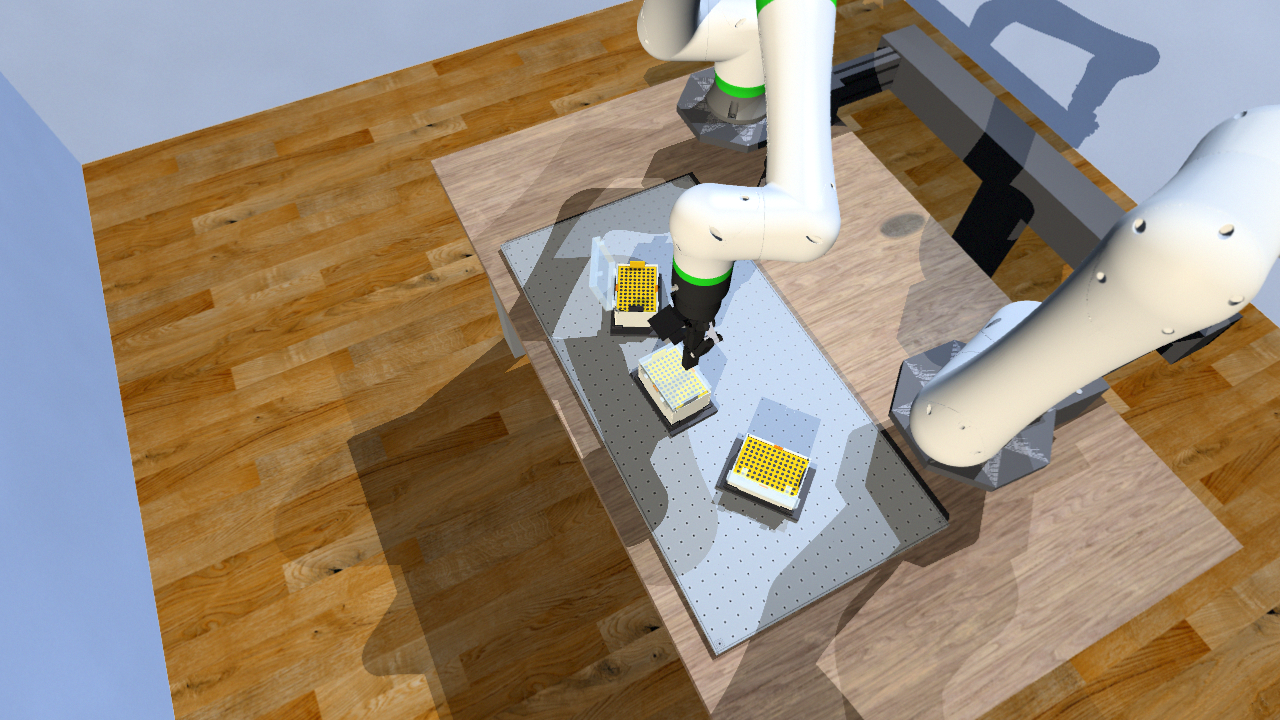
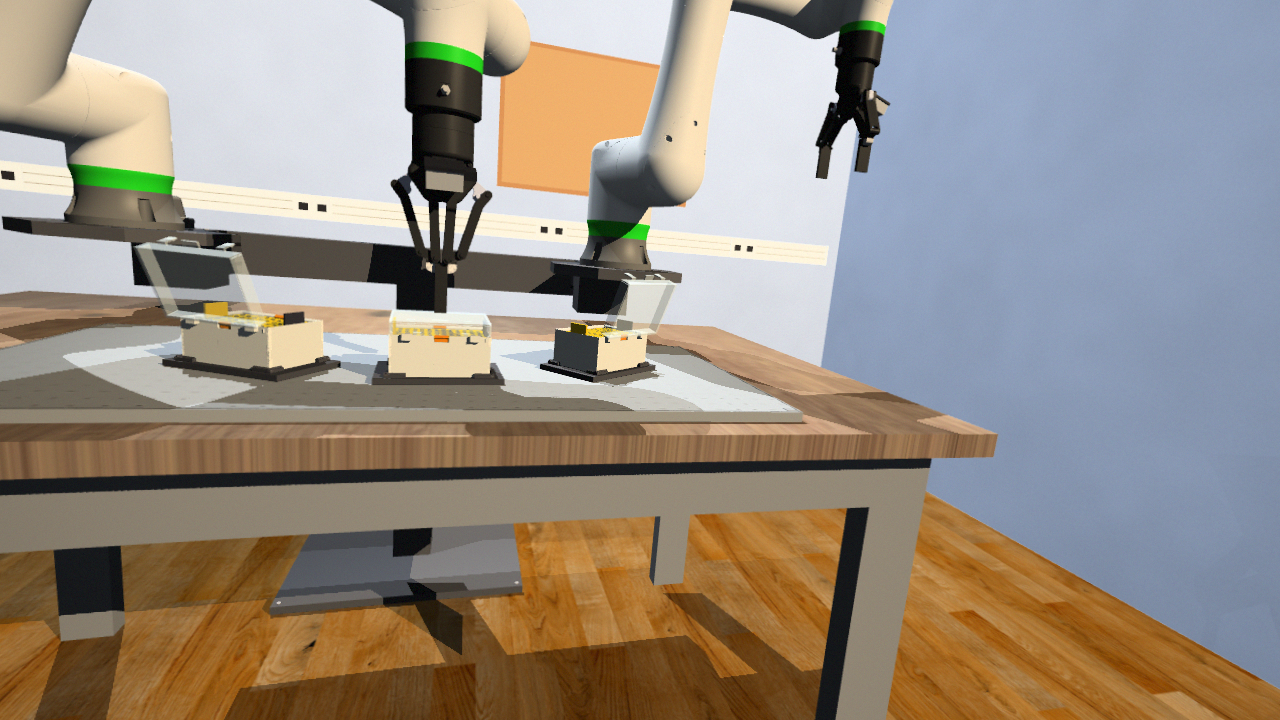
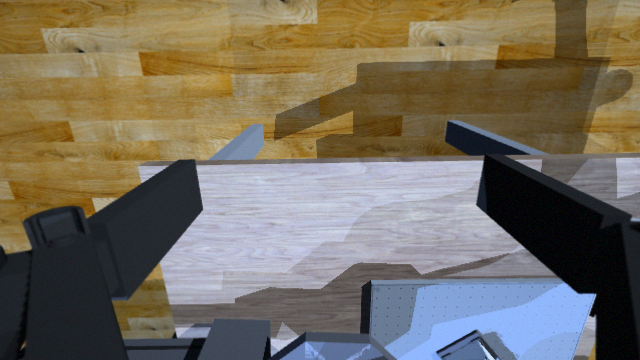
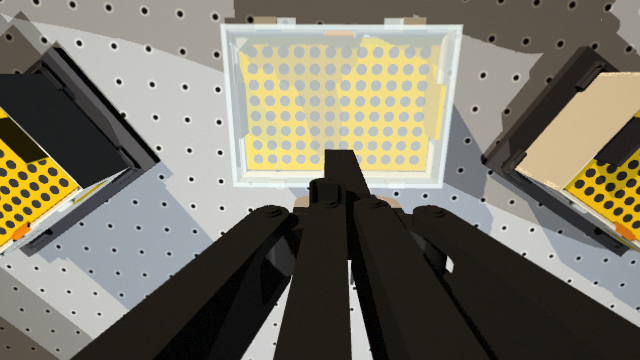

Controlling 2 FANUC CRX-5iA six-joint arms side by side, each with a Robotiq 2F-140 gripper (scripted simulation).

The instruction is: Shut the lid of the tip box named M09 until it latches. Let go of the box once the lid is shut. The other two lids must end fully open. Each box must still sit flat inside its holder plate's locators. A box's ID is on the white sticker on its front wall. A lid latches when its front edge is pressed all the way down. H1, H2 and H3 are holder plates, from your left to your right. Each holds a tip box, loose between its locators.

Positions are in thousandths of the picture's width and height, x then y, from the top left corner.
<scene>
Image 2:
my left gripper: 656,244
my right gripper: 344,433
tip box: 325,494
</scene>
